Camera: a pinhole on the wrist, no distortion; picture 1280 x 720 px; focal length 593.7 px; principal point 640.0 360.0 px. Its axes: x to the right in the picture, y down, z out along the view. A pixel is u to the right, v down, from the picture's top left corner.
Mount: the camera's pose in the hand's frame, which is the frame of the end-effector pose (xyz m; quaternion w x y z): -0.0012 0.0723 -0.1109 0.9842 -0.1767 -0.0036 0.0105
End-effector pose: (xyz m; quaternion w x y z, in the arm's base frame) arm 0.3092 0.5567 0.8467 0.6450 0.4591 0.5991 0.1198
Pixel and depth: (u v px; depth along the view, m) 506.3 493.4 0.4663
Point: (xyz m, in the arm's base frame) 0.6667 0.5287 1.1245
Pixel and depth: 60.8 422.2 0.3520
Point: 0.4895 0.3407 1.2126
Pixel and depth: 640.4 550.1 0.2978
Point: 0.5319 0.6376 1.0270
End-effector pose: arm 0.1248 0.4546 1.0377 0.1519 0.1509 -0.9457 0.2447
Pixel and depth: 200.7 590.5 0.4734
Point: 0.2503 0.7295 0.5169
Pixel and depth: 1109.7 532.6 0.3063
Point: -0.2170 0.5538 0.8895
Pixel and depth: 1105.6 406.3 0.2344
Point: -0.1234 0.5103 0.9436
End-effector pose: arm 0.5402 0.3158 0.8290 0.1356 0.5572 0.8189 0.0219
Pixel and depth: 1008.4 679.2 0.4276
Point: 0.9060 0.6929 0.6584
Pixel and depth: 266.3 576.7 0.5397
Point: 1.1367 0.1216 0.6669
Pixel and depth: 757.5 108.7 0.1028
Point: 0.5953 0.3587 0.8373
